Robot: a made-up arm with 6 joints.
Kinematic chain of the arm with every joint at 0, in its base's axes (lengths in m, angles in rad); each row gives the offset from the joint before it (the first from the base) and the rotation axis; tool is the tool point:
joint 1: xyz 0 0 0.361 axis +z
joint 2: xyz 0 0 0 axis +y
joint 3: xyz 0 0 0.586 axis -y
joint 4: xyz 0 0 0 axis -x
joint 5: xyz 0.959 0 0 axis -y
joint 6: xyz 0 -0.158 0 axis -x
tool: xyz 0 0 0
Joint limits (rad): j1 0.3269..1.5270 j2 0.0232..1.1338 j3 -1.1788..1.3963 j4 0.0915..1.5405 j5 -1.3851..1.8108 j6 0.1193..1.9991
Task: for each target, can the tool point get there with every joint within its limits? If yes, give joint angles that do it. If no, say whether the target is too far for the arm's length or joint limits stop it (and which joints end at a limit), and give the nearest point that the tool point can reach.
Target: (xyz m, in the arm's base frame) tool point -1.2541 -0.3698 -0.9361
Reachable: no: too far | nearest point -0.0502 -0.1832 -0.1078 | short by 1.473 m
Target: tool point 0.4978 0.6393 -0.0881
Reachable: yes | joints 0.9879 0.7470 -0.5374 1.1558 -0.9532 1.3480
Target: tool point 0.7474 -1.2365 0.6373
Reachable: no: joint limits stop it (at a limit: joint 1, joint 2, joint 4) | nearest point 0.6925 0.0686 0.2550 | short by 1.361 m
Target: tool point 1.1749 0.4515 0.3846
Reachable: yes | joints 0.4395 0.7132 0.1311 0.9543 1.0351 0.6902
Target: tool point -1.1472 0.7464 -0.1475
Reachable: no: joint limits stop it (at a limit: joint 1, joint 4) | nearest point 0.0352 0.6946 -0.1475 | short by 1.184 m
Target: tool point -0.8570 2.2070 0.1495
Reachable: no: too far | nearest point 0.0690 1.4650 0.3463 | short by 1.203 m
